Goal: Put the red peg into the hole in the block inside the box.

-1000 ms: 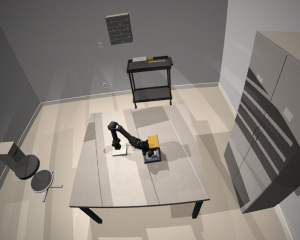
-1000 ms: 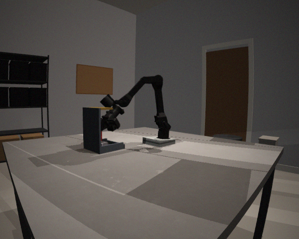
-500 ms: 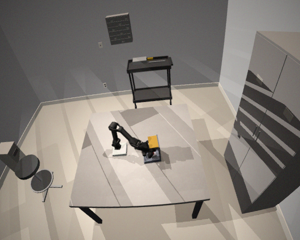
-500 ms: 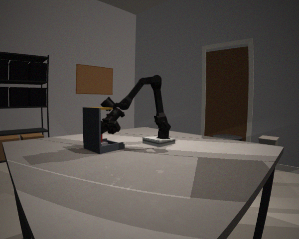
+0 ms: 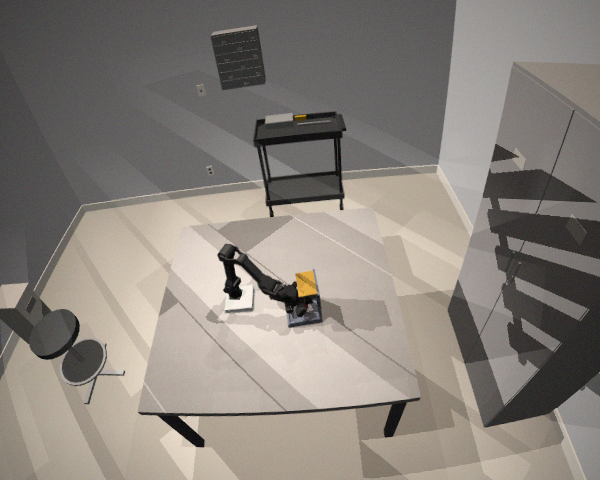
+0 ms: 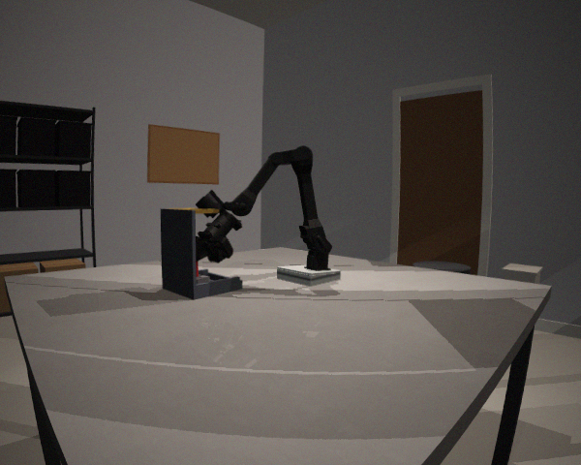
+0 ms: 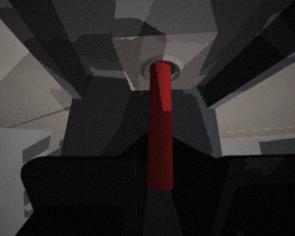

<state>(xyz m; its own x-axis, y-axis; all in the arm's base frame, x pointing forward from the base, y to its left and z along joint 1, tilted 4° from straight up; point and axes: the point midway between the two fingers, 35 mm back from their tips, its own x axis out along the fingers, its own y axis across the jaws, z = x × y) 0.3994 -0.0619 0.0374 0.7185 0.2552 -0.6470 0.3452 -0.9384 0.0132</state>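
My gripper tip is now 30 mm past the red peg, 10 mm to the left of it and 10 mm above it. From my gripper tip the other things lie so: yellow roof 150 mm above, 20 mm behind, 10 mm to the right.
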